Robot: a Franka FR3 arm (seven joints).
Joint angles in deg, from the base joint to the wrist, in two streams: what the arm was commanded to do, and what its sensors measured. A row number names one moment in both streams.
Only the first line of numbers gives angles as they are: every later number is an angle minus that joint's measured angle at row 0.
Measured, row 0:
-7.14 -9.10 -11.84 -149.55 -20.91 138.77 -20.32
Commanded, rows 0 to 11:
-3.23 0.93 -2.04 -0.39 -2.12 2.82 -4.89
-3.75 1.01 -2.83 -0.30 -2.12 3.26 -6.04
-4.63 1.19 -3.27 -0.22 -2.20 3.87 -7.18
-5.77 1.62 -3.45 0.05 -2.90 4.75 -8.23
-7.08 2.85 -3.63 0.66 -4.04 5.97 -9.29
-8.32 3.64 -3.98 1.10 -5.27 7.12 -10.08
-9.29 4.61 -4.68 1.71 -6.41 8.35 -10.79
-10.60 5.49 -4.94 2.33 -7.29 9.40 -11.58
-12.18 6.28 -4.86 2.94 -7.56 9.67 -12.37
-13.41 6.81 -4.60 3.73 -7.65 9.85 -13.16
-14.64 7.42 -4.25 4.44 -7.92 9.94 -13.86
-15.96 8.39 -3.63 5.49 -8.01 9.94 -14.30
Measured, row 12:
-11.87 4.31 -4.97 2.41 -6.54 8.57 -12.20
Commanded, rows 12 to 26:
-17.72 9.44 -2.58 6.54 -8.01 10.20 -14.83
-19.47 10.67 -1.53 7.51 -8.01 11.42 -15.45
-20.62 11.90 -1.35 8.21 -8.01 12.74 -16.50
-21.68 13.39 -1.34 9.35 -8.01 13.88 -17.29
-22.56 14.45 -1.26 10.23 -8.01 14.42 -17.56
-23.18 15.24 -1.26 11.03 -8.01 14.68 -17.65
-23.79 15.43 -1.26 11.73 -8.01 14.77 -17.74
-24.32 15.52 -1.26 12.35 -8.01 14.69 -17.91
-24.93 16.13 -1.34 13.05 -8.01 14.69 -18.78
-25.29 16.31 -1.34 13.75 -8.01 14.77 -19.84
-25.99 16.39 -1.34 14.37 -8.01 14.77 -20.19
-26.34 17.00 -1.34 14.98 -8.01 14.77 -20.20
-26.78 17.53 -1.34 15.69 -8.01 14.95 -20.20
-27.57 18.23 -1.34 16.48 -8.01 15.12 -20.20
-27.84 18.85 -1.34 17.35 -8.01 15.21 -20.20
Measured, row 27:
-25.31 15.64 -2.25 14.09 -7.13 13.86 -19.48
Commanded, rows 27 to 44:
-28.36 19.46 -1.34 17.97 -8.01 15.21 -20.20
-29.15 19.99 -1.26 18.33 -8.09 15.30 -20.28
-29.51 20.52 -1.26 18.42 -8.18 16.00 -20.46
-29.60 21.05 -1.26 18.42 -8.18 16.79 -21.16
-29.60 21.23 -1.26 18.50 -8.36 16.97 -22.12
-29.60 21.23 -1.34 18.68 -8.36 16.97 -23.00
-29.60 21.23 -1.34 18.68 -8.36 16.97 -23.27
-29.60 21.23 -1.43 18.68 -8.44 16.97 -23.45
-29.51 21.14 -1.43 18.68 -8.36 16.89 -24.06
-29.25 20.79 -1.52 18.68 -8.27 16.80 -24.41
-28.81 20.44 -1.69 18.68 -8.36 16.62 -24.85
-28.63 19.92 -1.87 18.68 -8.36 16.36 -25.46
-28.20 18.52 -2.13 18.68 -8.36 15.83 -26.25
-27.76 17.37 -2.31 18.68 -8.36 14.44 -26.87
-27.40 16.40 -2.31 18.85 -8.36 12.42 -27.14
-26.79 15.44 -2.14 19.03 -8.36 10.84 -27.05
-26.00 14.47 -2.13 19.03 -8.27 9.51 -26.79
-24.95 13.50 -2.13 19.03 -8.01 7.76 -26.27
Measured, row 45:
-27.54 17.51 -2.08 19.21 -7.38 13.35 -26.37
